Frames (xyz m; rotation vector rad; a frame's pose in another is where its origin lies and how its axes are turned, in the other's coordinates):
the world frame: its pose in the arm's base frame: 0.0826 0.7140 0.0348 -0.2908 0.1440 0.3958
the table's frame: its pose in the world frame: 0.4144 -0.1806 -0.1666 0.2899 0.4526 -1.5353
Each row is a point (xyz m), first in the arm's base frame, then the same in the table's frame.
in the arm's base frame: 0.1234 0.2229 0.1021
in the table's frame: 0.2289 -0.5788 0.1471
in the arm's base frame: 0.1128 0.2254 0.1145
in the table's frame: 0.2209 -0.5910 0.1548
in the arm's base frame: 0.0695 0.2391 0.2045
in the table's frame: 0.1768 -0.6512 0.2226
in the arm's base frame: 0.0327 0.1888 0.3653
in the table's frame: 0.1798 -0.7488 0.3648
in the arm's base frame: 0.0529 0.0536 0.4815
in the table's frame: 0.2881 -0.8121 0.4930
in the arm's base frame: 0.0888 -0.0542 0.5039
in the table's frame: 0.3947 -0.8243 0.5366
